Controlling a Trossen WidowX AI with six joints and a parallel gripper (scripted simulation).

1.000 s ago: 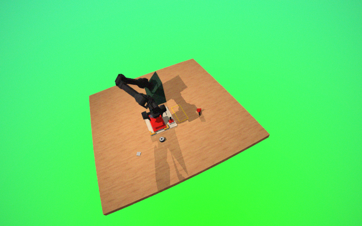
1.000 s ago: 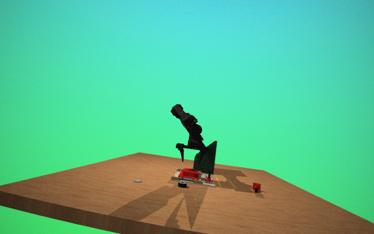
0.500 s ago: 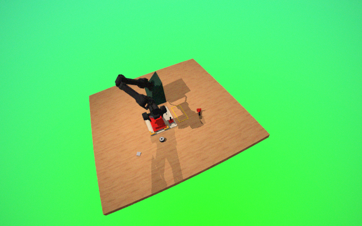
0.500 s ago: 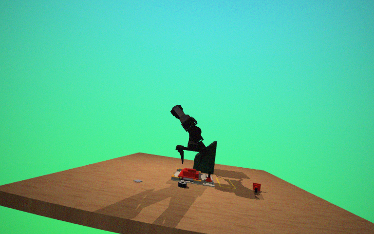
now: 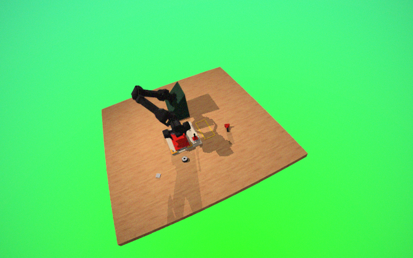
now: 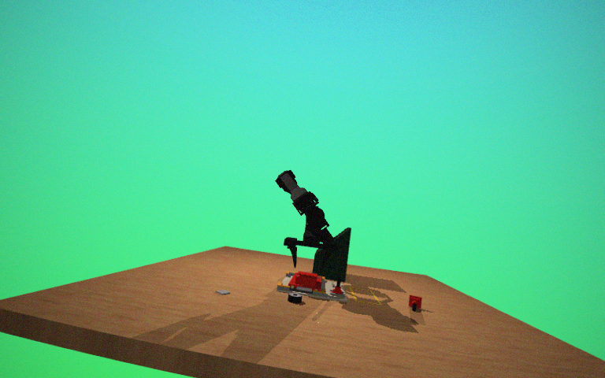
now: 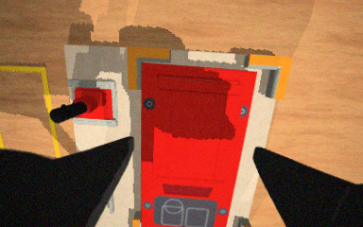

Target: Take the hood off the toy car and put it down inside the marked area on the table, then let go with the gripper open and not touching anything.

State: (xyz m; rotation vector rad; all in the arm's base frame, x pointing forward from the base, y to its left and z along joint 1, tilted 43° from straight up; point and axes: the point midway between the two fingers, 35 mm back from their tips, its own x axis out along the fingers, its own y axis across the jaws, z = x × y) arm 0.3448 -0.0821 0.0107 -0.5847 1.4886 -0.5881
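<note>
My gripper tip is 30 mm above the red hood. Also, from my gripper tip: small grey tile (220 mm to the right, 190 mm ahead, 70 mm below); then black wheel (150 mm ahead, 60 mm below, 20 mm to the right).
</note>
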